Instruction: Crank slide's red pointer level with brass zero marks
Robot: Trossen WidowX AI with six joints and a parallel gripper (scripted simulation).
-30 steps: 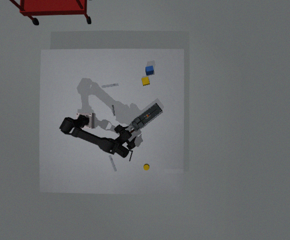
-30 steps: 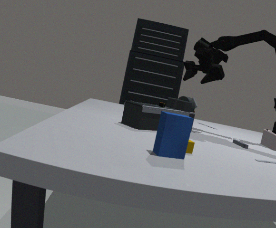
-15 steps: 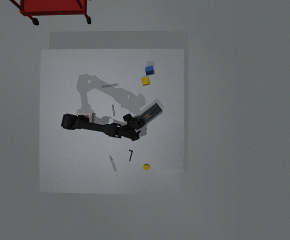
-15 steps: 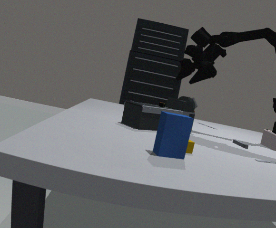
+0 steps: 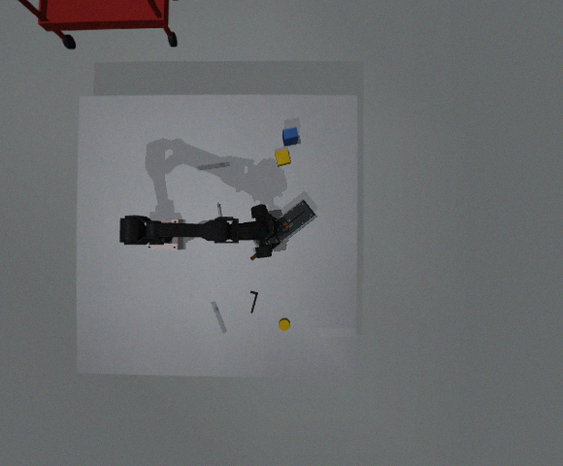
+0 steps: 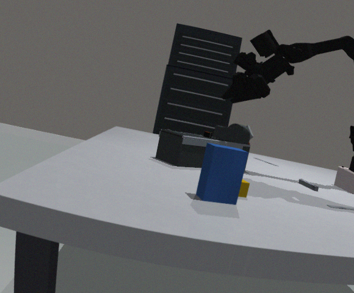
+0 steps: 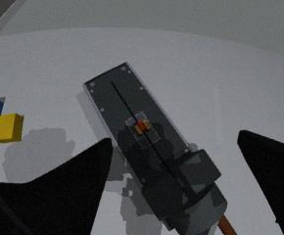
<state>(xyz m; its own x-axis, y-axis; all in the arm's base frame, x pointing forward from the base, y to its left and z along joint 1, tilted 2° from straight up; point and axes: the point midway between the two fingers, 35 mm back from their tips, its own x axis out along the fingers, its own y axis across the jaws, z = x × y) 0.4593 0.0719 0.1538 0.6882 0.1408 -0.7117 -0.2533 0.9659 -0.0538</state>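
The brown crank handle is 8 cm behind my gripper tip, 12 cm to the right of it and 11 cm below it. The rest, counted from my gripper tip: red pointer 3 cm ahead, 3 cm to the left, 10 cm below; black hex key 7 cm behind, 31 cm to the right, 18 cm below; yellow block 3 cm behind, 33 cm to the left, 17 cm below.
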